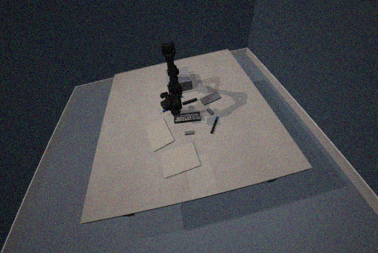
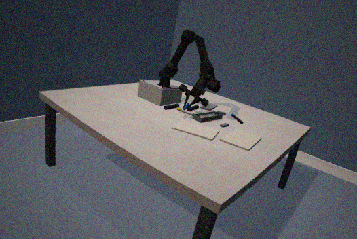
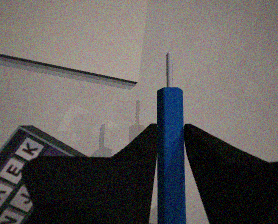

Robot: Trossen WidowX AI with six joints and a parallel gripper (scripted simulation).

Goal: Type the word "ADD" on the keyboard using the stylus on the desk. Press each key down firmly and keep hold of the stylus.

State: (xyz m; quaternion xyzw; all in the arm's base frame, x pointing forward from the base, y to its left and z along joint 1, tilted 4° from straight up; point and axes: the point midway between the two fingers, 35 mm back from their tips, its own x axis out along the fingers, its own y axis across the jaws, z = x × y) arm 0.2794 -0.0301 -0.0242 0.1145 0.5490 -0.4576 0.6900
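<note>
My gripper tip is now 1 cm short of the blue stylus and 1 cm to the left of it. The rest, counted from my gripper tip: stylus tip 3 cm ahead, 4 cm to the right; white-and-yellow marker 9 cm behind, 8 cm to the left, 6 cm below; small grey block 17 cm ahead, 17 cm to the left, 6 cm below.
</note>
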